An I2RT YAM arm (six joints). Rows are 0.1 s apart.
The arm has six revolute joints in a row. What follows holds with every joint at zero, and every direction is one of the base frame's.
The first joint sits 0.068 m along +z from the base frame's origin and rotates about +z.
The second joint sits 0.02 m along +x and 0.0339 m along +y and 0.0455 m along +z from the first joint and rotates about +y.
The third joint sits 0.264 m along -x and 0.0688 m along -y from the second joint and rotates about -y.
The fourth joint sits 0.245 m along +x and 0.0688 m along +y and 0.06 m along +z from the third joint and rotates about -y.
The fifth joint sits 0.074 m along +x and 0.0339 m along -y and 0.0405 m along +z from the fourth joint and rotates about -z.
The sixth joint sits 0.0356 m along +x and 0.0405 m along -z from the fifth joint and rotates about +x.
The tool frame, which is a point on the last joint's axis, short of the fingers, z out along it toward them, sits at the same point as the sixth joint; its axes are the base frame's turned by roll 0, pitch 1.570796 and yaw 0 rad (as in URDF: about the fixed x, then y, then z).
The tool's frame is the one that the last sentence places.
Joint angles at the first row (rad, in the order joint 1, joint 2, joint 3, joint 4, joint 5, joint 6):
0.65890, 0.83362, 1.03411, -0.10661, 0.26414, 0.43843
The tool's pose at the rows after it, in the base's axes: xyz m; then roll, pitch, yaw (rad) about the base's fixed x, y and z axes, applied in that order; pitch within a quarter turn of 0, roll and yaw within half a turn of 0:
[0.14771 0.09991 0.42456 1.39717 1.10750 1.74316]
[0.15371 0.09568 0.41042 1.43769 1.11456 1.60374]
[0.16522 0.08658 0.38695 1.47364 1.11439 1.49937]
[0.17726 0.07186 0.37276 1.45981 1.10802 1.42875]
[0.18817 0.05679 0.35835 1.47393 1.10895 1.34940]
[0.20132 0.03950 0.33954 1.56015 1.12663 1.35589]
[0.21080 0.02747 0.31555 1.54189 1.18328 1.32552]
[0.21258 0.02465 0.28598 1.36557 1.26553 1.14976]
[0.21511 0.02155 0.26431 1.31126 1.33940 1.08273]
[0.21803 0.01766 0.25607 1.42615 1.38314 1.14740]
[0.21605 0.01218 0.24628 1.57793 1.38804 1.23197]
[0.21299 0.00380 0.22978 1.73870 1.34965 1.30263]
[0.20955 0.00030 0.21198 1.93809 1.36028 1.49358]
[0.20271 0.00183 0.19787 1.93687 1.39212 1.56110]
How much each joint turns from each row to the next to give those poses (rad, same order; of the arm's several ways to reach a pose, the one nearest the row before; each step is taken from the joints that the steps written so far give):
0.00064, -0.00147, -0.00372, -0.00991, 0.06637, -0.00773
-0.00884, -0.00311, -0.05420, 0.03595, 0.16669, -0.00976
-0.06495, -0.00498, -0.09281, 0.07203, 0.07213, 0.00621
-0.10805, -0.00029, -0.06131, 0.06723, -0.04967, 0.00484
-0.09498, 0.01013, -0.05244, 0.05518, -0.00284, 0.00347
-0.10890, 0.02701, -0.04854, 0.03111, -0.03771, 0.00631
-0.07655, 0.02661, -0.08943, 0.12282, -0.06335, -0.05922
-0.01619, 0.02557, -0.13231, 0.21263, -0.01043, -0.10964
-0.01734, 0.04043, -0.07254, 0.11017, -0.00717, -0.07380
-0.01506, 0.02474, -0.00966, 0.00009, 0.03161, -0.02570
-0.01663, 0.00297, -0.02611, -0.00196, 0.04812, 0.01001
-0.02894, 0.01499, -0.04639, 0.02023, 0.05688, 0.05644
-0.01692, 0.01879, -0.05084, 0.02558, -0.01311, 0.00025
0.00023, 0.00717, -0.06896, 0.09188, -0.06580, -0.04179

